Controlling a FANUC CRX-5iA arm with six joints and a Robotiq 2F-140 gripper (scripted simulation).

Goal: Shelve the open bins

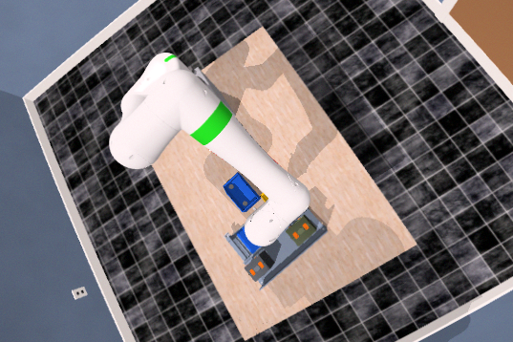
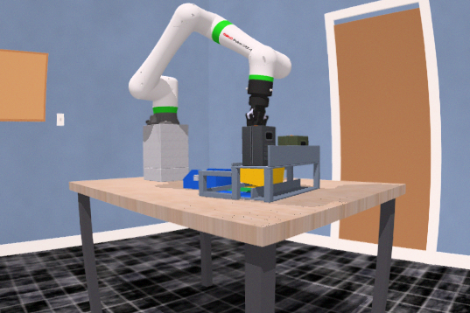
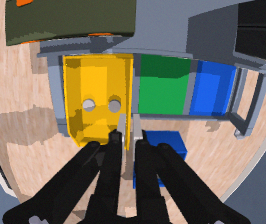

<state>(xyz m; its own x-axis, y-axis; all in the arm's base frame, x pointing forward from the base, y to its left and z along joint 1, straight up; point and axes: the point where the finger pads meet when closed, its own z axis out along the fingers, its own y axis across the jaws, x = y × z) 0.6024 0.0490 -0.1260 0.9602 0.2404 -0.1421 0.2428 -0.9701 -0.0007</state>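
Now: hand 20 mm past the yellow bin, 40 mm to the right of it and 90 mm above it. Round my hand: dark box (180 mm ahead, 140 mm to the right, 10 mm above); blue bin (150 mm behind, 110 mm to the right, 110 mm below).
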